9 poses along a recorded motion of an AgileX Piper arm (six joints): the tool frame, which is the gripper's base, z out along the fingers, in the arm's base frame.
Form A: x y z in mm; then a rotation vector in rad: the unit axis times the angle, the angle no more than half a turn.
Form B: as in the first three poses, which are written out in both.
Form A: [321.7 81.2 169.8 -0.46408 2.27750 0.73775]
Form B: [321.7 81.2 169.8 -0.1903 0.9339 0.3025 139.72]
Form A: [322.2 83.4 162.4 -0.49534 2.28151 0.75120]
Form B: [322.2 83.4 162.4 -0.2020 0.9303 0.3063 140.52]
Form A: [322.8 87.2 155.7 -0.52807 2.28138 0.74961]
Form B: [322.8 87.2 155.7 -0.2148 0.9279 0.3049 140.88]
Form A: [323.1 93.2 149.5 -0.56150 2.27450 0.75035]
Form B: [323.1 93.2 149.5 -0.2283 0.9246 0.3050 140.95]
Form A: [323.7 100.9 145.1 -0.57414 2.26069 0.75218]
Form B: [323.7 100.9 145.1 -0.2343 0.9225 0.3069 140.42]
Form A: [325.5 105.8 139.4 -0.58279 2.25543 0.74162]
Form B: [325.5 105.8 139.4 -0.2384 0.9226 0.3034 140.07]
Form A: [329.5 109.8 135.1 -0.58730 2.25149 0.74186]
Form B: [329.5 109.8 135.1 -0.2405 0.9219 0.3038 139.93]
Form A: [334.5 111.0 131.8 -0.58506 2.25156 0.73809]
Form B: [334.5 111.0 131.8 -0.2397 0.9225 0.3024 139.84]
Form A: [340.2 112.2 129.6 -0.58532 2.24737 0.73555]
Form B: [340.2 112.2 129.6 -0.2403 0.9225 0.3019 139.57]
